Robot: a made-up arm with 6 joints. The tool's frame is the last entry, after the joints.
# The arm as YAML. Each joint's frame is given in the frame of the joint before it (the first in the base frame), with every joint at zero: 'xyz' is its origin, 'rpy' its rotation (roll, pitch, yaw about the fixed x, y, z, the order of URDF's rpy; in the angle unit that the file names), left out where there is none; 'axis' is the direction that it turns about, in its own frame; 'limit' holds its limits. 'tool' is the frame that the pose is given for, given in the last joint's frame.
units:
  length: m
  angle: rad
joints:
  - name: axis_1
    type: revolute
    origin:
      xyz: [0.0, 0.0, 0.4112]
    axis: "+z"
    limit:
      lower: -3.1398
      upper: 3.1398
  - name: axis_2
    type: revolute
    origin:
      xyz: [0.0, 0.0, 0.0]
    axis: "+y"
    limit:
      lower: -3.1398
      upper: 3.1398
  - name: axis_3
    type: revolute
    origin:
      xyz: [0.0, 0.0, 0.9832]
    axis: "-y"
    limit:
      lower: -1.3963
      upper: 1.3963
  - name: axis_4
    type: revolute
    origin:
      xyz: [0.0, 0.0, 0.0]
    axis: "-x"
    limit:
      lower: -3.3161
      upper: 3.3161
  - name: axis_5
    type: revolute
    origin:
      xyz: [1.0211, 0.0, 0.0]
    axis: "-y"
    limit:
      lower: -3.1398
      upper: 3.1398
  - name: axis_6
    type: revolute
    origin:
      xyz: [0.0, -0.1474, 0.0]
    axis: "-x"
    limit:
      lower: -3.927
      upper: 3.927
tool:
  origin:
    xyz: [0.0, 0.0, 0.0]
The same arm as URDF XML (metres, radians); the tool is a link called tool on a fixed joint. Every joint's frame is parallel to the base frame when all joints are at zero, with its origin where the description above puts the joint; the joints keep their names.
<robot name="arm">
<joint name="axis_1" type="revolute"><parent link="base"/><child link="link1"/><origin xyz="0.0000 0.0000 0.4112" rpy="0.0000 0.0000 0.0000"/><axis xyz="0 0 1"/><limit lower="-3.1398" upper="3.1398"/></joint>
<joint name="axis_2" type="revolute"><parent link="link1"/><child link="link2"/><origin xyz="0.0000 0.0000 0.0000" rpy="0.0000 0.0000 0.0000"/><axis xyz="0 1 0"/><limit lower="-3.1398" upper="3.1398"/></joint>
<joint name="axis_3" type="revolute"><parent link="link2"/><child link="link3"/><origin xyz="0.0000 0.0000 0.9832" rpy="0.0000 0.0000 0.0000"/><axis xyz="0 -1 0"/><limit lower="-1.3963" upper="1.3963"/></joint>
<joint name="axis_4" type="revolute"><parent link="link3"/><child link="link4"/><origin xyz="0.0000 0.0000 0.0000" rpy="0.0000 0.0000 0.0000"/><axis xyz="-1 0 0"/><limit lower="-3.3161" upper="3.3161"/></joint>
<joint name="axis_5" type="revolute"><parent link="link4"/><child link="link5"/><origin xyz="1.0211 0.0000 0.0000" rpy="0.0000 0.0000 0.0000"/><axis xyz="0 -1 0"/><limit lower="-3.1398" upper="3.1398"/></joint>
<joint name="axis_6" type="revolute"><parent link="link5"/><child link="link6"/><origin xyz="0.0000 -0.1474 0.0000" rpy="0.0000 0.0000 0.0000"/><axis xyz="-1 0 0"/><limit lower="-3.9270" upper="3.9270"/></joint>
<joint name="tool_joint" type="fixed"><parent link="link6"/><child link="tool"/><origin xyz="0.0000 0.0000 0.0000" rpy="0.0000 0.0000 0.0000"/></joint>
<link name="base"/>
<link name="link1"/>
<link name="link2"/>
<link name="link3"/>
<link name="link4"/>
<link name="link5"/>
<link name="link6"/>
<link name="tool"/>
</robot>

